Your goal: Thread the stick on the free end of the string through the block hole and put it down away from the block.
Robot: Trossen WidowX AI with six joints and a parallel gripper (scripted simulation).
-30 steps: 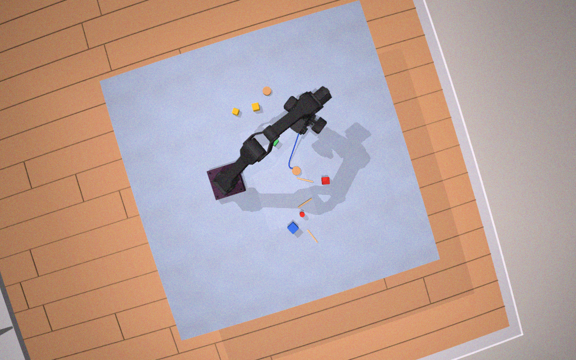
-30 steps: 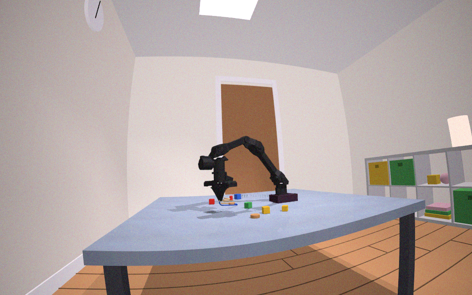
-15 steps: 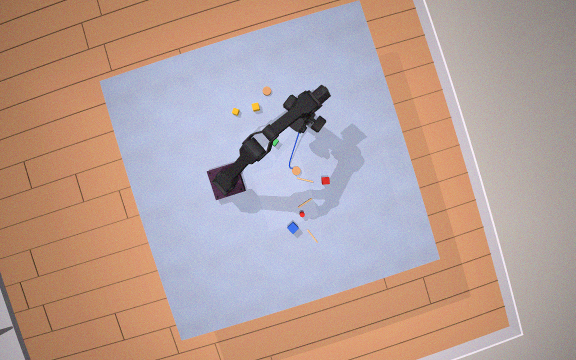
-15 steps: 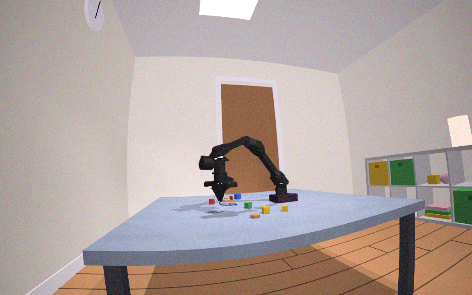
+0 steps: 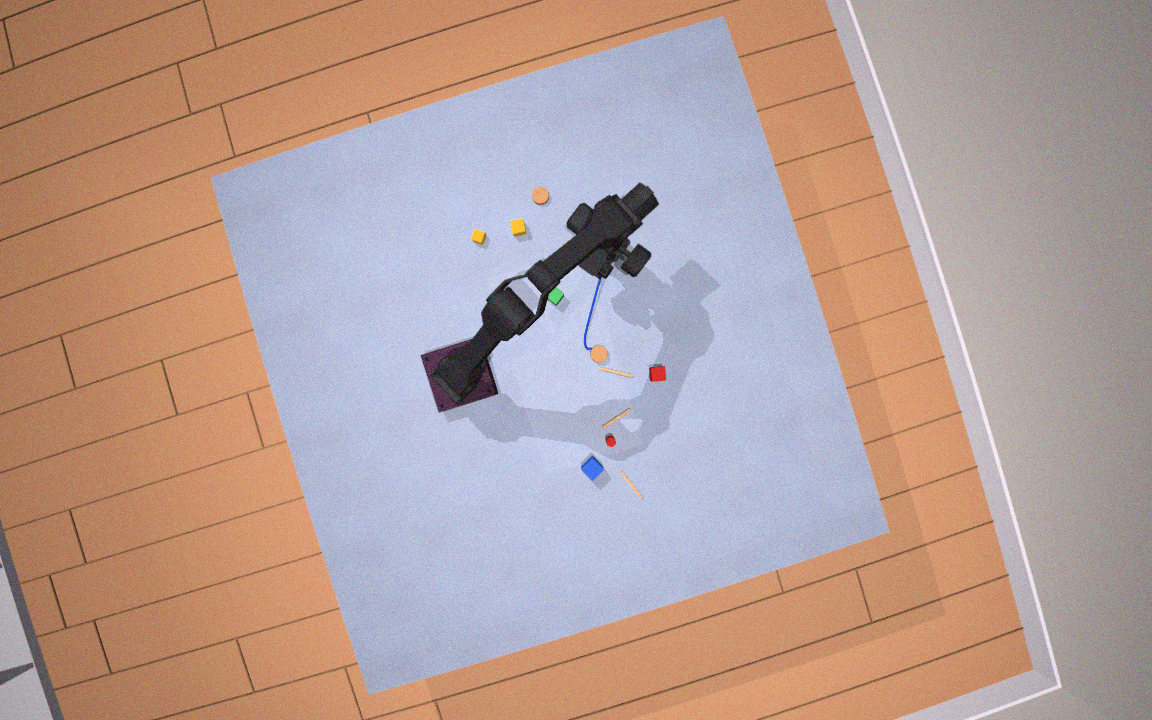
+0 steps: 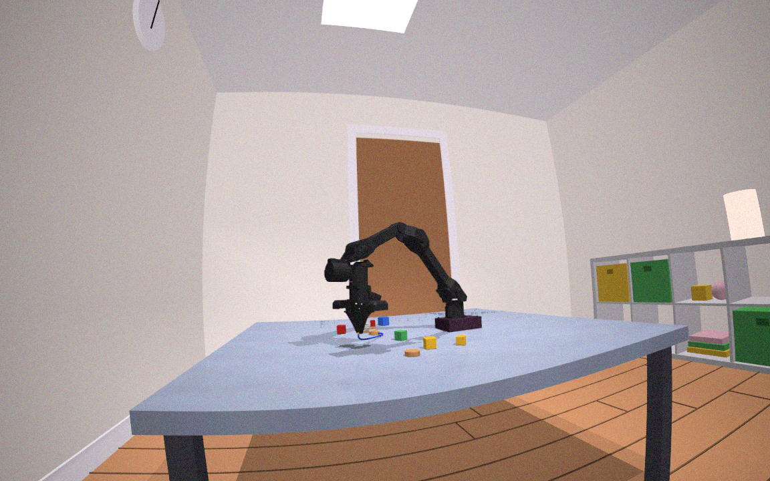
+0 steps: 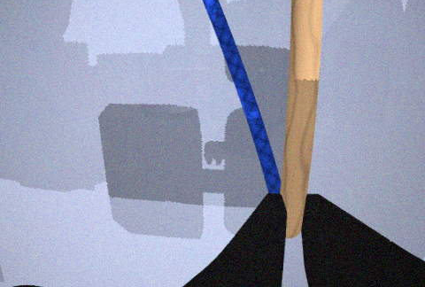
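My gripper tip is 15 cm past the green block, 6 cm to the left of it and 3 cm above it. Round my gripper tip: red cube: 2 cm ahead, 31 cm to the right, 3 cm below; thin wooden stick: 1 cm behind, 1 cm to the right; round wooden button: 9 cm behind, 22 cm to the right, 4 cm below.
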